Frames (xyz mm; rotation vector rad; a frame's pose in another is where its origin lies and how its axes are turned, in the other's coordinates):
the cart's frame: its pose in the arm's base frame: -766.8 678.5 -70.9 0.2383 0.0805 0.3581
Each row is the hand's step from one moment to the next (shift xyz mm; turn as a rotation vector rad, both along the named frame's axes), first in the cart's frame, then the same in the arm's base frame.
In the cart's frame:
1: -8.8 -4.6 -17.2 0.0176 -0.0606 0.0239
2: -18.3 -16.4 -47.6 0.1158 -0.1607 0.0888
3: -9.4 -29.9 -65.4 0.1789 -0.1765 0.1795
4: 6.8 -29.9 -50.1 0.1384 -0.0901 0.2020
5: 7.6 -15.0 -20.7 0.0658 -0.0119 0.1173
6: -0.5 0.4 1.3 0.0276 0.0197 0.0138
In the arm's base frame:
1: -8.7 -3.6 -17.5 0.0397 -0.0540 0.0077
2: -17.3 -11.1 -49.5 0.1730 -0.1241 0.0425
3: -6.5 -16.4 -70.3 0.2481 -0.1356 0.1242
4: 10.4 -13.9 -56.1 0.1838 -0.0763 0.1687
5: 9.7 -6.4 -24.0 0.0795 -0.0128 0.1084
6: -0.4 -0.1 1.4 0.0208 0.0247 0.0172

